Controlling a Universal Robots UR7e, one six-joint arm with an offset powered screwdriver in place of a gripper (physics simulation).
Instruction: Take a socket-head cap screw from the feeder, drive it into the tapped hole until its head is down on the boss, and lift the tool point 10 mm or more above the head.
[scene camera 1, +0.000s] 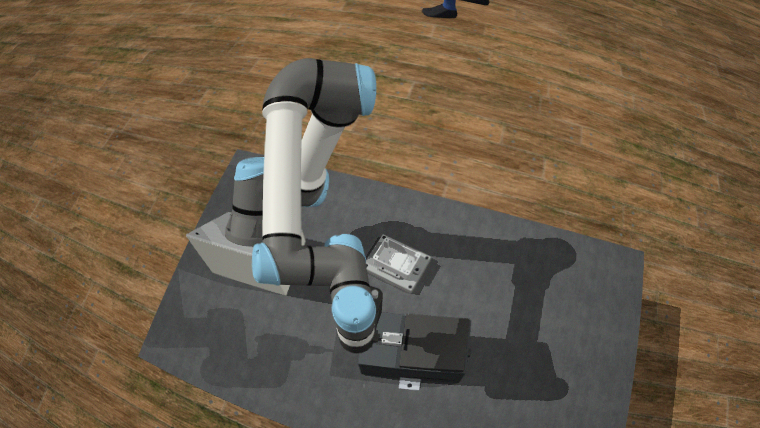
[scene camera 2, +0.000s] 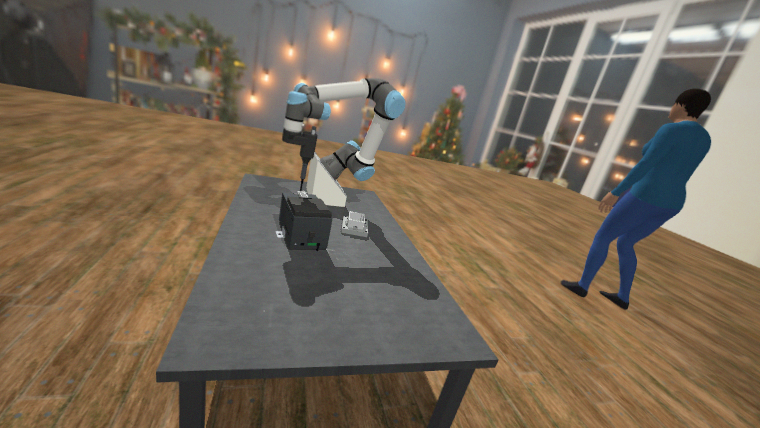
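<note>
The black screw feeder stands on the table, with a small light metal plate on its top. My screwdriver points downward in the scene camera 2 view, its thin tip low at the arm-side end of the feeder, close to the light plate. In the scene camera 1 view the wrist hides the tool. Whether a screw is on the tip is too small to tell. The light grey housing with bosses and holes lies flat beside the feeder, apart from the tool. The target tapped hole cannot be made out.
The light wedge-shaped arm mount stands at the table's end. A small white bracket sticks out by the feeder's side. A person stands on the floor away from the grey table.
</note>
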